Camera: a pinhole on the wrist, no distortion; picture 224 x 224 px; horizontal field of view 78.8 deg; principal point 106.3 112.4 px. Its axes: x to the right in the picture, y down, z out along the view. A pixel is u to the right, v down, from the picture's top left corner.
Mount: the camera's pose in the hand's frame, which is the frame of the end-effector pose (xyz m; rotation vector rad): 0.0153 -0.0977 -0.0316 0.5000 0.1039 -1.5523
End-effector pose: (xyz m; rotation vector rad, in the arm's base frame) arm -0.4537 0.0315 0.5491 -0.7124 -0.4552 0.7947
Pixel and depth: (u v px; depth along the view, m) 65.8 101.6 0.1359
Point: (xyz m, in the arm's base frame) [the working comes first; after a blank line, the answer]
In the camera's frame: -0.0404 -0.0108 0.1359

-0.4822 -0.0045 0.6954
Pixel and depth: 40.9 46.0 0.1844
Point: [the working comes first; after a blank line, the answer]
In the camera's frame: -0.0884 -0.0898 0.1844

-0.5797 -0.0418 0.6918
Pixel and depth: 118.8 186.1 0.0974
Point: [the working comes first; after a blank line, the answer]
In the camera's frame: 0.0089 0.0526 0.0974

-0.3967 0.0193 0.7031
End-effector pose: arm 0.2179 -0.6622 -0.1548 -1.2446 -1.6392 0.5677
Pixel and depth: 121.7 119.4 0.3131
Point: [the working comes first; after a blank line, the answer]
In the camera's frame: 0.0354 0.0161 0.3131

-0.1083 -0.7514 -0.0762
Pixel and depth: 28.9 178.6 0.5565
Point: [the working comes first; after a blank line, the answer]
In the camera's frame: -0.3159 0.2702 0.5565

-0.3723 -0.4379 -0.3576
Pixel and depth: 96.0 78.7 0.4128
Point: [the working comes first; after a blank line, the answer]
In the camera's frame: -0.0312 -0.1020 0.4128

-0.1676 -0.8531 -0.1964
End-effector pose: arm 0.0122 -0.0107 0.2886 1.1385 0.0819 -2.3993
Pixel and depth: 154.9 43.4 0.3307
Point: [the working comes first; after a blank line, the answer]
In the camera's frame: 0.1179 -0.1673 0.3307

-0.1386 0.3144 0.5257
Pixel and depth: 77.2 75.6 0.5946
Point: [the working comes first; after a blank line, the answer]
In the camera's frame: -0.1269 -0.1605 0.5946

-0.2804 0.1439 0.8093
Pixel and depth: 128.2 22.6 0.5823
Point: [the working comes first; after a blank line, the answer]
In the camera's frame: 0.0935 -0.3835 0.5823

-0.1481 0.4270 0.8385
